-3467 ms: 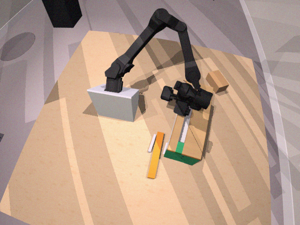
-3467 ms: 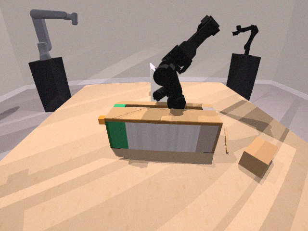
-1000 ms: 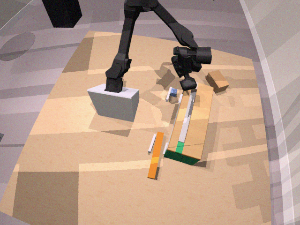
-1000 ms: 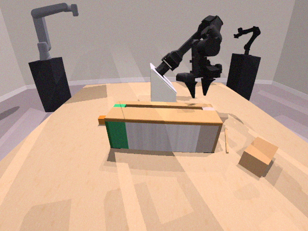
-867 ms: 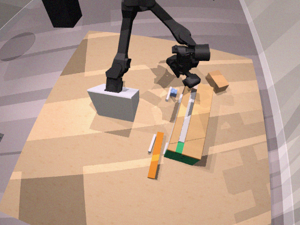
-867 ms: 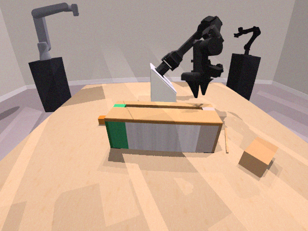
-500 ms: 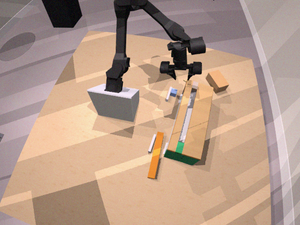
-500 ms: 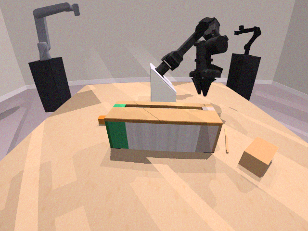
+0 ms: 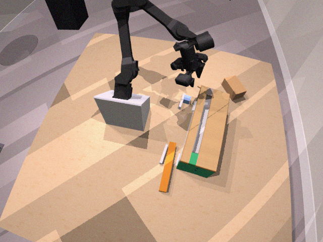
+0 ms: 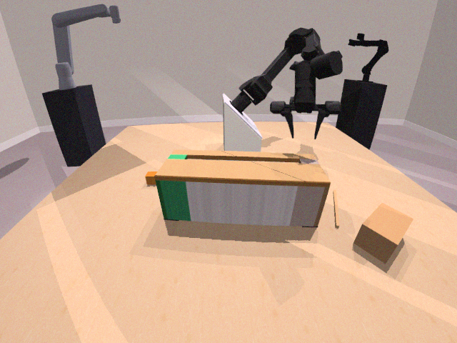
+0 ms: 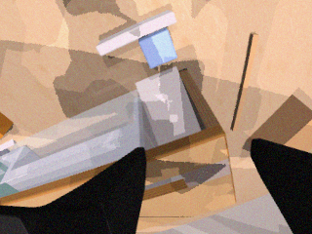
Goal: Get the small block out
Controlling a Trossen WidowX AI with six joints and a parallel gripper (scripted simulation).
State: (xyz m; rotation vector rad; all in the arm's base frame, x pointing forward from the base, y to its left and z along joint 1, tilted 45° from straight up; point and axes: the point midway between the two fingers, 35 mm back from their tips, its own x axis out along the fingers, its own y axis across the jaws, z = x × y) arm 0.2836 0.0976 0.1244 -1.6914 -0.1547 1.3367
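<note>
Now: the blue block 14 cm below my gripper tip and 2 cm behind it. Round my gripper tip: wooden box 18 cm to the right, 10 cm below, 4 cm ahead; orange bar 36 cm to the right, 15 cm below, 7 cm behind.
</note>
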